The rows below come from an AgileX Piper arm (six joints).
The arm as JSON. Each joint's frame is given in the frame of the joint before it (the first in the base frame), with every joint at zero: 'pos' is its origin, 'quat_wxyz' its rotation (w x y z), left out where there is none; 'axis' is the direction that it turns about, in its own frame. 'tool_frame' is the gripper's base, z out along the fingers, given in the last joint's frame.
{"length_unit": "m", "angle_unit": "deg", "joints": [
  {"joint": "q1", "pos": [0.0, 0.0, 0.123], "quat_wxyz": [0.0, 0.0, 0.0, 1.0], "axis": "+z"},
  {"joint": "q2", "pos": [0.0, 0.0, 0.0], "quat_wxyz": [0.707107, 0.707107, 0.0, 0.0], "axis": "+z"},
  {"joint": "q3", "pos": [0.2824, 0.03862, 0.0], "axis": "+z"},
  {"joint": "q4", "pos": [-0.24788, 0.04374, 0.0], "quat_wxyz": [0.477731, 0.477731, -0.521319, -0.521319], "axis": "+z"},
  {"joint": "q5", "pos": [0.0, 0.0, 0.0], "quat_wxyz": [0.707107, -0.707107, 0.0, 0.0], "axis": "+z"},
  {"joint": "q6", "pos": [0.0, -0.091, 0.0], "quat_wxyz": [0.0, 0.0, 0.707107, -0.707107], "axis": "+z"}
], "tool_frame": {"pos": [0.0, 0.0, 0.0], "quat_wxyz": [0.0, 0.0, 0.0, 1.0]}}
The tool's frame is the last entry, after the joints.
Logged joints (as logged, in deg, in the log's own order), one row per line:
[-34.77 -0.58 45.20 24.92 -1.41 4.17]
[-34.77 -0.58 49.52 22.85 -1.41 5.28]
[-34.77 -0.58 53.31 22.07 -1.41 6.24]
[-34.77 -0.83 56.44 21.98 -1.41 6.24]
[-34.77 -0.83 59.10 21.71 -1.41 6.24]
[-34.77 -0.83 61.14 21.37 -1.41 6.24]
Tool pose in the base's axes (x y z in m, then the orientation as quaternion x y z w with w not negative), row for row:
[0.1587 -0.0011 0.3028 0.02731 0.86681 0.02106 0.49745]
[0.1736 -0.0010 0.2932 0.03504 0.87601 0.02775 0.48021]
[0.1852 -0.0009 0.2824 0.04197 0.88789 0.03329 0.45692]
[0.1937 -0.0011 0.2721 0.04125 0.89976 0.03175 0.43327]
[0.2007 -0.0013 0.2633 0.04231 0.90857 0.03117 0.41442]
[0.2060 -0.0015 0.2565 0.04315 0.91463 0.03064 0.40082]
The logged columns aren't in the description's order. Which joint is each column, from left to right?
Columns, left to right: q3, q6, q2, q5, q1, q4.
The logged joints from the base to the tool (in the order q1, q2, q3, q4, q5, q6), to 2 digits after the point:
[-1.41 45.20 -34.77 4.17 24.92 -0.58]
[-1.41 49.52 -34.77 5.28 22.85 -0.58]
[-1.41 53.31 -34.77 6.24 22.07 -0.58]
[-1.41 56.44 -34.77 6.24 21.98 -0.83]
[-1.41 59.10 -34.77 6.24 21.71 -0.83]
[-1.41 61.14 -34.77 6.24 21.37 -0.83]

